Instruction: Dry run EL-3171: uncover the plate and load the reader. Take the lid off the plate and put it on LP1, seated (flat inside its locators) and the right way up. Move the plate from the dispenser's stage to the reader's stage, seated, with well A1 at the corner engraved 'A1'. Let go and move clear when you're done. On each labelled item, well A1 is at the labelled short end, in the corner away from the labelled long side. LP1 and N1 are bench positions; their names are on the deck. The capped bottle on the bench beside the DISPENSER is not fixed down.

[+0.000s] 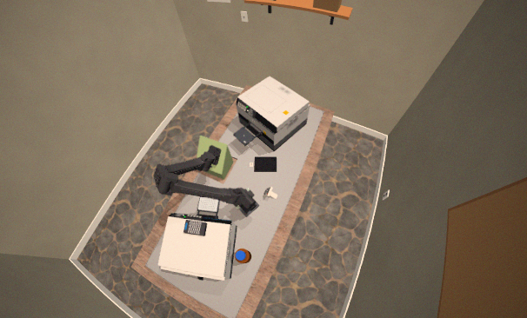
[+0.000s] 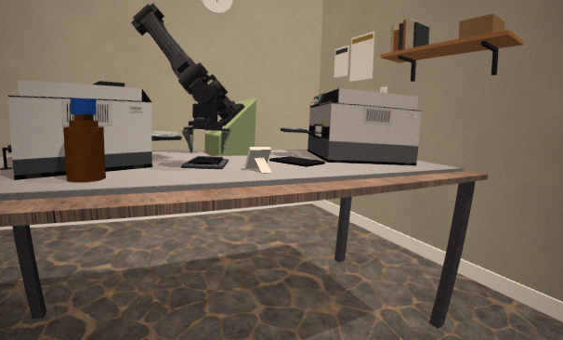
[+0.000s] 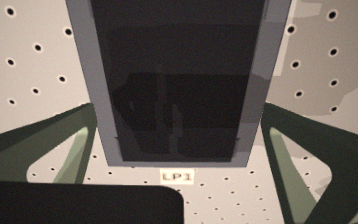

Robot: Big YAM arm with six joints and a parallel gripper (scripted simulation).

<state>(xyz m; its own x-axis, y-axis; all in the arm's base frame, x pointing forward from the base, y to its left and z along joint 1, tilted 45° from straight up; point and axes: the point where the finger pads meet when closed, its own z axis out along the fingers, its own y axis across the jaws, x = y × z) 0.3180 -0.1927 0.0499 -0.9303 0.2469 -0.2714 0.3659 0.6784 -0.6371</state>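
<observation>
Right now the dark lid is 30 mm below my hand. Round my hand: lidded white well plate: 190 mm behind, 130 mm to the right, 40 mm above; black pad: 330 mm to the left, 40 mm below; grey pad: 40 mm below.
</observation>
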